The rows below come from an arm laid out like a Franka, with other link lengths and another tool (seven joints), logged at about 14 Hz.
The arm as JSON. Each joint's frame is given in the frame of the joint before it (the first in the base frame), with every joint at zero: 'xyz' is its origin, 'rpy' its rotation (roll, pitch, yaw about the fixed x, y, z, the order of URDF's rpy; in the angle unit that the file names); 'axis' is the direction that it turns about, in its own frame. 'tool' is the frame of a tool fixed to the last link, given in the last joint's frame.
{
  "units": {
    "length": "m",
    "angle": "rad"
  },
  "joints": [
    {
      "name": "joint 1",
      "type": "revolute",
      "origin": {
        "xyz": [
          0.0,
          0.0,
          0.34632
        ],
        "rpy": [
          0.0,
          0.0,
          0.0
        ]
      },
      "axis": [
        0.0,
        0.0,
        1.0
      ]
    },
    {
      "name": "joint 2",
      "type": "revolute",
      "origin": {
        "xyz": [
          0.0,
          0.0,
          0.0
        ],
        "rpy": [
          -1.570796,
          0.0,
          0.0
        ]
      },
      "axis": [
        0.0,
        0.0,
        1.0
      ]
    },
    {
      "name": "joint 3",
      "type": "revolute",
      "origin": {
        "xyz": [
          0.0,
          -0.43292,
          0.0
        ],
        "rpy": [
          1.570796,
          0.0,
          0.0
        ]
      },
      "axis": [
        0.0,
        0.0,
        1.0
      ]
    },
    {
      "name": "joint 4",
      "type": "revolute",
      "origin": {
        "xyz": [
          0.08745,
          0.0,
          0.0
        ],
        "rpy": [
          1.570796,
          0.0,
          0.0
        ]
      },
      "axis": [
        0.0,
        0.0,
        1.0
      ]
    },
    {
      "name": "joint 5",
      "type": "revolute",
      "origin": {
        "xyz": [
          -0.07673,
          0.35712,
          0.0
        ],
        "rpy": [
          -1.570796,
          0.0,
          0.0
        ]
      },
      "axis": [
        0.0,
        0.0,
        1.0
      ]
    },
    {
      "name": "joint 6",
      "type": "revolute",
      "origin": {
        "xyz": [
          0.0,
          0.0,
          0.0
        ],
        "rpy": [
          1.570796,
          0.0,
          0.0
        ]
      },
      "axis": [
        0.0,
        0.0,
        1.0
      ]
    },
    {
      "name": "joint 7",
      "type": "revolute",
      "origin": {
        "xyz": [
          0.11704,
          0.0,
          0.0
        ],
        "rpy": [
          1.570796,
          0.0,
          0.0
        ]
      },
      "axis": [
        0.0,
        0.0,
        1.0
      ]
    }
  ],
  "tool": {
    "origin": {
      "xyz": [
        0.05,
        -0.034,
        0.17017
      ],
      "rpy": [
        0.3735,
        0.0,
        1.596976
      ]
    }
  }
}
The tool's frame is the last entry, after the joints.
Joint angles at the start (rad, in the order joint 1, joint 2, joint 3, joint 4, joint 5, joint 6, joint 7):
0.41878, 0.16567, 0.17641, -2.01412, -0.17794, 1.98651, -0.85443
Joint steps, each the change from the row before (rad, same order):
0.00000, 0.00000, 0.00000, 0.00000, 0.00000, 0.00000, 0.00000
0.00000, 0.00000, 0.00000, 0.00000, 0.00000, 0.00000, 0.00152
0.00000, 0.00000, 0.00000, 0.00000, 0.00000, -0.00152, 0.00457
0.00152, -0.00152, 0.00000, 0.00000, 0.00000, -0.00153, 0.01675
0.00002, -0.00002, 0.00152, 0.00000, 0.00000, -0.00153, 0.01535
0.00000, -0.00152, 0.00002, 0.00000, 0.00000, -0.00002, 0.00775
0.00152, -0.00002, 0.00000, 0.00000, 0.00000, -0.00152, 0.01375
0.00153, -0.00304, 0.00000, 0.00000, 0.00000, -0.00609, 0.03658
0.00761, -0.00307, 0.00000, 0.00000, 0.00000, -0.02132, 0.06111
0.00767, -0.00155, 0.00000, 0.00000, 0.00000, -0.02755, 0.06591
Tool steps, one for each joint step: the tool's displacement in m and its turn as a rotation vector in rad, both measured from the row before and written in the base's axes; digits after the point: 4 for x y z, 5 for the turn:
0.0000, 0.0000, 0.0000, 0.00000, 0.00000, 0.00000
0.0001, 0.0000, 0.0000, -0.00012, -0.00032, -0.00148
0.0000, -0.0001, -0.0002, -0.00131, 0.00019, -0.00463
0.0000, 0.0010, 0.0005, -0.00164, -0.00380, -0.01497
0.0000, 0.0009, -0.0003, -0.00192, -0.00204, -0.01361
0.0003, 0.0002, 0.0008, 0.00002, -0.00303, -0.00753
0.0000, 0.0009, -0.0003, -0.00201, -0.00181, -0.01205
0.0003, 0.0008, 0.0008, -0.00548, -0.00606, -0.03479
-0.0026, 0.0020, -0.0009, -0.01757, -0.00033, -0.05426
-0.0031, 0.0011, -0.0024, -0.02372, 0.00359, -0.05929

